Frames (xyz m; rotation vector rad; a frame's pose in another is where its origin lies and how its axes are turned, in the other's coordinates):
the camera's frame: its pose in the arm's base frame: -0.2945 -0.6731 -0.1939 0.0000 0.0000 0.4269
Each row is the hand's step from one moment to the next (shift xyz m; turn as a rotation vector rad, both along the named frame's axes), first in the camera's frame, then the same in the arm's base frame.
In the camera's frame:
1: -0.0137 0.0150 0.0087 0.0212 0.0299 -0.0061
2: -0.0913 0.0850 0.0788 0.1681 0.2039 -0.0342
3: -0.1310 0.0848 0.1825 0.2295 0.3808 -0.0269
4: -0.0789 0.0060 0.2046 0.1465 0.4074 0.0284
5: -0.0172 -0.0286 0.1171 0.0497 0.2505 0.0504
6: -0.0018 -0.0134 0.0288 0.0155 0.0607 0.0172
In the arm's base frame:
1: -0.0187 0.0080 0.0087 0.0069 0.0360 -0.0061
2: -0.1183 0.0396 0.0788 0.0686 0.2552 -0.0342
3: -0.1544 0.0229 0.1825 0.0512 0.4416 -0.0269
4: -0.0743 -0.0272 0.2046 -0.0353 0.4315 0.0284
5: -0.0038 -0.0332 0.1171 -0.0585 0.2486 0.0504
6: 0.0039 -0.0129 0.0288 -0.0110 0.0617 0.0172

